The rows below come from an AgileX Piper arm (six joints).
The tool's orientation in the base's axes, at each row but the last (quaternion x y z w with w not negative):
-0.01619 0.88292 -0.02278 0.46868
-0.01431 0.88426 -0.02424 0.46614
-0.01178 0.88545 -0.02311 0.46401
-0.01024 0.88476 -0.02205 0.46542
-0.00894 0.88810 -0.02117 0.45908
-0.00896 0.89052 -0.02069 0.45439
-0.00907 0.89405 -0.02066 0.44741
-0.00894 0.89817 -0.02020 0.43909
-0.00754 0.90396 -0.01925 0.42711
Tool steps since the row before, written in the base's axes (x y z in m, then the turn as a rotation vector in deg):
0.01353 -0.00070 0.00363 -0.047 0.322 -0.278
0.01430 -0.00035 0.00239 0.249 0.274 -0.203
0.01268 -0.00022 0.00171 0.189 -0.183 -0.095
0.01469 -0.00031 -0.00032 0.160 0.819 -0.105
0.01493 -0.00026 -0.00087 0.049 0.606 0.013
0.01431 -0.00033 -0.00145 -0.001 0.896 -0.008
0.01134 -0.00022 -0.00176 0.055 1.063 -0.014
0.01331 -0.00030 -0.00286 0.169 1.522 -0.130
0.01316 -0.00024 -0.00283 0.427 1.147 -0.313
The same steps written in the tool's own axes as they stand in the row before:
-0.01055 -0.00100 0.00919 0.240 0.337 0.109
-0.01003 -0.00052 0.01046 0.013 0.284 0.312
-0.00861 -0.00030 0.00946 -0.022 -0.178 0.215
-0.00805 -0.00026 0.01229 -0.036 0.824 0.167
-0.00792 -0.00017 0.01269 -0.060 0.605 0.015
-0.00721 -0.00022 0.01245 -0.024 0.895 -0.022
-0.00538 -0.00011 0.01014 -0.059 1.063 0.022
-0.00591 -0.00015 0.01227 -0.053 1.527 0.170
-0.00617 -0.00009 0.01197 -0.064 1.160 0.496

